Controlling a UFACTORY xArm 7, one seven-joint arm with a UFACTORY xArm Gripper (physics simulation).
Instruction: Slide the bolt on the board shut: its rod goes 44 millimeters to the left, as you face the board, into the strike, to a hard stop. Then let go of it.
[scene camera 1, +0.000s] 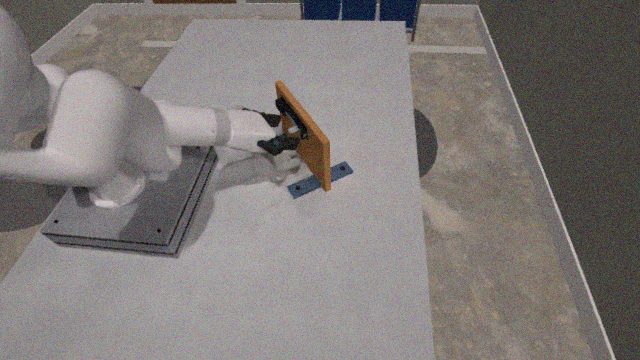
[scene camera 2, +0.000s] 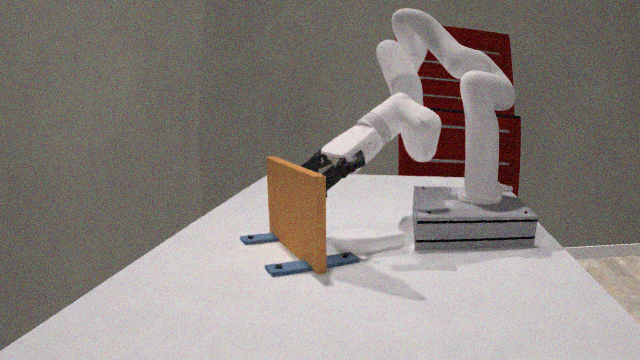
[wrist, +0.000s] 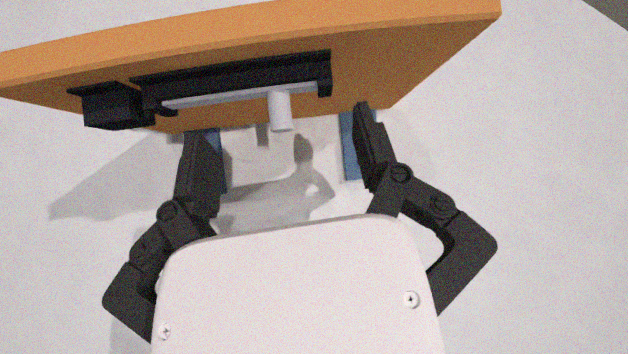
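Pixels of known places: gripper, fingertip midpoint: (scene camera 1: 288, 132) (wrist: 281, 132); arm's base, origin of the base link: (scene camera 1: 119, 187) (scene camera 2: 480, 198).
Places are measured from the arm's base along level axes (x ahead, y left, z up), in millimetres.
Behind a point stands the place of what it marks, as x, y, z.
The orange board (scene camera 1: 316, 152) @(464, 89, 43) (scene camera 2: 295, 215) @(408, 210, 14) (wrist: 425, 55) @(472, 78, 66) stands upright. On its robot-facing side, the wrist view shows a black bolt housing (wrist: 235, 75) @(411, 166, 76) with a light grey rod (wrist: 220, 99) @(396, 172, 67). A round grey knob (wrist: 280, 111) @(404, 137, 72) sticks out from the rod. The black strike block (wrist: 112, 107) @(365, 224, 76) is at the left; the rod's left end stops just short of it. My gripper (scene camera 1: 287, 131) @(395, 133, 64) (wrist: 281, 132) @(395, 133, 64) is open, with nothing held. In the wrist view its fingertips appear on either side of the knob, well apart from it. Scene camera 2 hides the fingertips behind the board.
Blue foot strips (scene camera 1: 345, 169) @(531, 131, -62) (scene camera 2: 285, 268) @(414, 287, -62) (wrist: 351, 155) @(414, 78, -62) run under the board on the white table (scene camera 1: 320, 280) @(489, -168, -70) (scene camera 2: 350, 320) @(285, 457, -70). The arm's grey base block (scene camera 1: 125, 220) @(58, -89, 0) (scene camera 2: 472, 232) @(53, 165, -34) stands on the table on the robot's side. A red cabinet (scene camera 2: 465, 37) stands behind the arm.
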